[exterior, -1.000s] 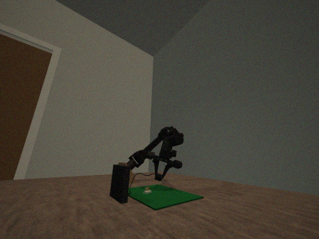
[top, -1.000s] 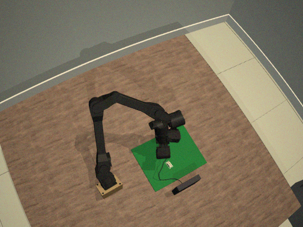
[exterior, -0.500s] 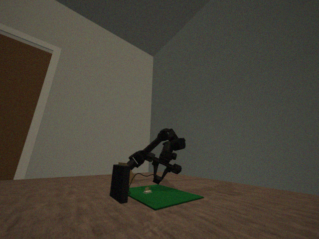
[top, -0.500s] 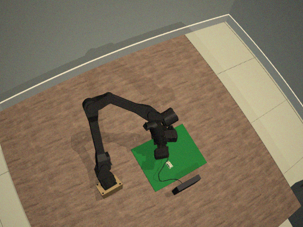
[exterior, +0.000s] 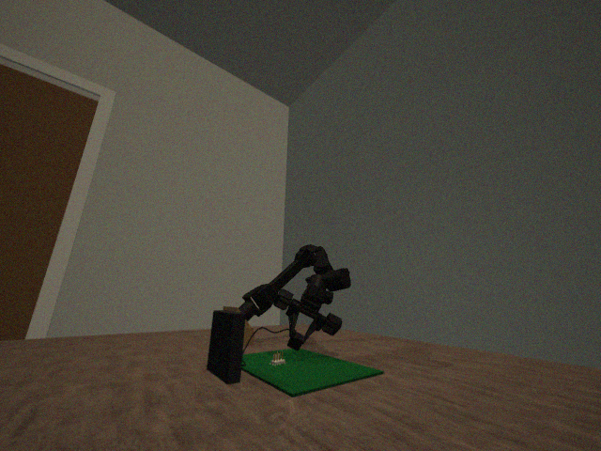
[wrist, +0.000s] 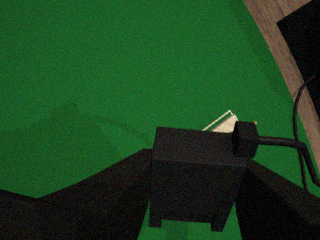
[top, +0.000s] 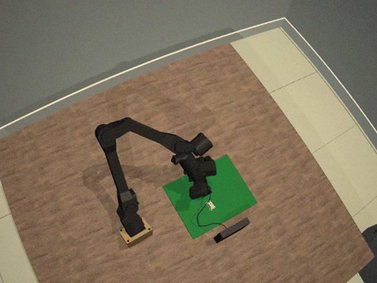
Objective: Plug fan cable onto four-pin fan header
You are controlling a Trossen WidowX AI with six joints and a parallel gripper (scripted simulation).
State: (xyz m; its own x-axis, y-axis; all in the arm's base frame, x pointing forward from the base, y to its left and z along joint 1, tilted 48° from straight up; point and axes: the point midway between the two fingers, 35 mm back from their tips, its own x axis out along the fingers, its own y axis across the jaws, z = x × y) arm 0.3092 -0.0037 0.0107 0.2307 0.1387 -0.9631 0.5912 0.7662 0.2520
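My gripper tip is now 6 cm above the green board, 2 cm short of it and 1 cm to the left of it. Also, from my gripper tip: black fan 18 cm to the right, 2 cm behind, 1 cm above; then black fan plug 1 cm behind; then white four-pin fan header 5 cm to the right, 5 cm below, 1 cm behind.
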